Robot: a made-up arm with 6 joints.
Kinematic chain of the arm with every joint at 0, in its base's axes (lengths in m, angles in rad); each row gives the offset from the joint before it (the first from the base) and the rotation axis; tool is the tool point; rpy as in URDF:
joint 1: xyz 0 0 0.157 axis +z
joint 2: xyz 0 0 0 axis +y
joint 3: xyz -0.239 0 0.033 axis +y
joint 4: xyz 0.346 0 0.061 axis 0.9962 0 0.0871
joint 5: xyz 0 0 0 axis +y
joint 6: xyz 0.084 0 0.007 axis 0.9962 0 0.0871
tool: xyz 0 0 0 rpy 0 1.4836 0
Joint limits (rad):
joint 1: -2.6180..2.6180
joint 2: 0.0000..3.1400
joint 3: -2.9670..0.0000
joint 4: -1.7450..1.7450
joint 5: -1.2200..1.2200
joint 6: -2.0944..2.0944
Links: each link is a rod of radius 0.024 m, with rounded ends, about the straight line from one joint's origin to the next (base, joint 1, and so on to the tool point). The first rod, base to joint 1, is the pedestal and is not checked.
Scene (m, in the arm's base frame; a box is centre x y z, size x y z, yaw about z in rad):
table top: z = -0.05
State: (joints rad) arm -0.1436 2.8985 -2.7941 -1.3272 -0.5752 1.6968
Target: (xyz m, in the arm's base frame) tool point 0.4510 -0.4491 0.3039
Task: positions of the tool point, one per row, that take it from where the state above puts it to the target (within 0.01 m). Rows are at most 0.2 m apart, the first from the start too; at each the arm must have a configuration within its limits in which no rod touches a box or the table.
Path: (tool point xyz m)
1: 0.6244 -0.2016 0.2467
2: 0.5526 -0.3371 0.2758
3: 0.4510 -0.4491 0.3039

